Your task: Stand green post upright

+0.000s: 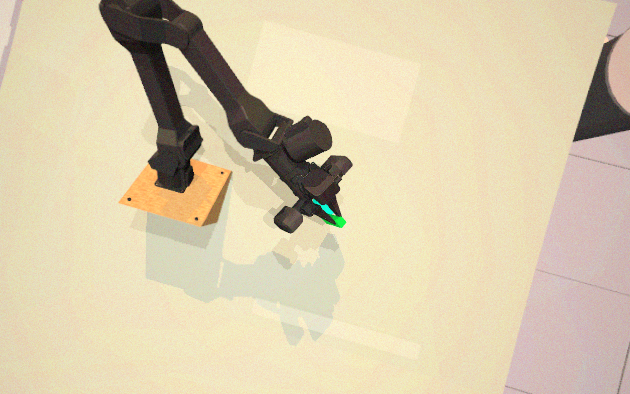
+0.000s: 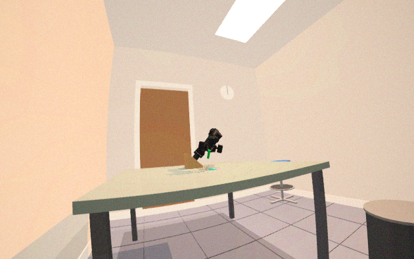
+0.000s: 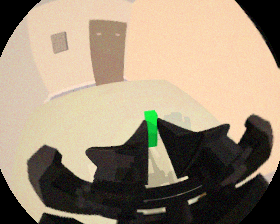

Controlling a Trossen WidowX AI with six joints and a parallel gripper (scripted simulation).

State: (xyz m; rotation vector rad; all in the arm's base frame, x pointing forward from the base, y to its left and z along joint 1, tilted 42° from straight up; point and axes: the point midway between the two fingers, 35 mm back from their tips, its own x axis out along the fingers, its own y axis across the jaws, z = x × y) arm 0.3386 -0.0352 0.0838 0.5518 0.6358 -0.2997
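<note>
Right now my gripper tip is 30 mm past the cyan circle, 20 mm to the right of it and 140 mm above it. The rest, counted from my gripper tip: green post (10 mm behind, 20 mm below).
</note>
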